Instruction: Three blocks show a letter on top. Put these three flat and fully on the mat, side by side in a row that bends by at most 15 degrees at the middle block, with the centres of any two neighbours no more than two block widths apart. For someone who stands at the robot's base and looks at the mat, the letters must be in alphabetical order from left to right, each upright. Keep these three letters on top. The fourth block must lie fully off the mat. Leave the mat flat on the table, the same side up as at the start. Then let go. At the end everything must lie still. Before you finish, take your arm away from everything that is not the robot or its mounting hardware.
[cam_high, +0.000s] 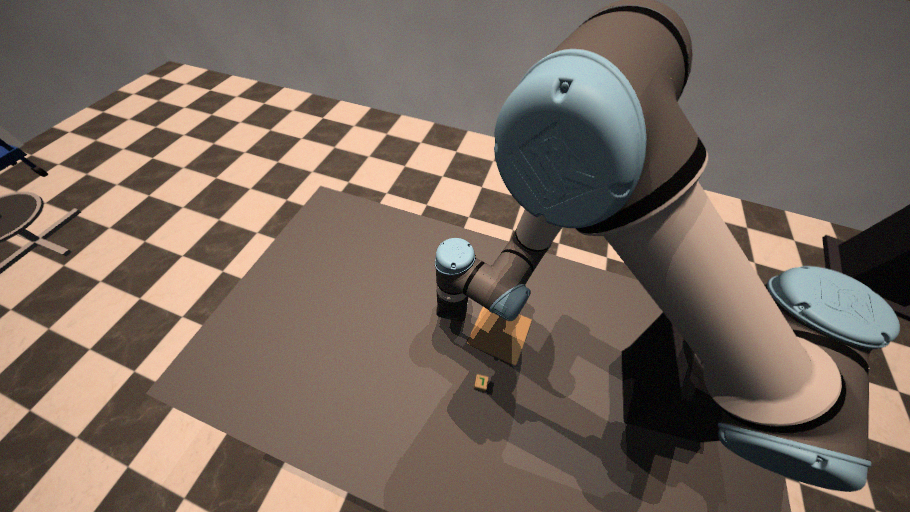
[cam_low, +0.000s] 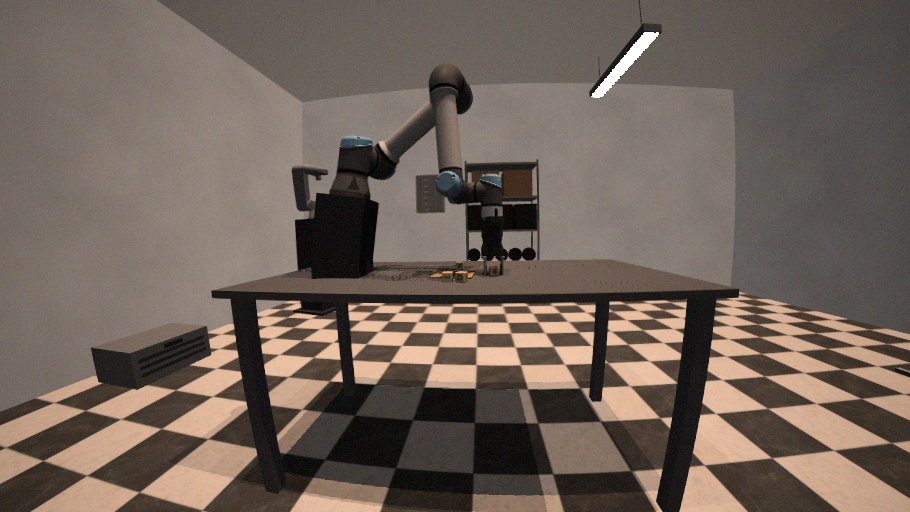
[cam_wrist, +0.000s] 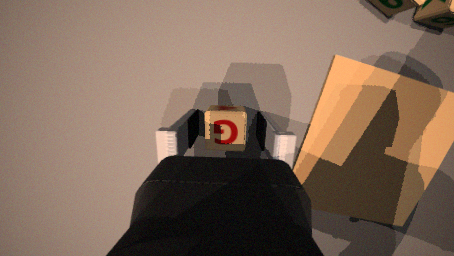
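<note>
My gripper is now 14 cm past the orange mat, 2 cm to the left of it and 2 cm above it.
</note>
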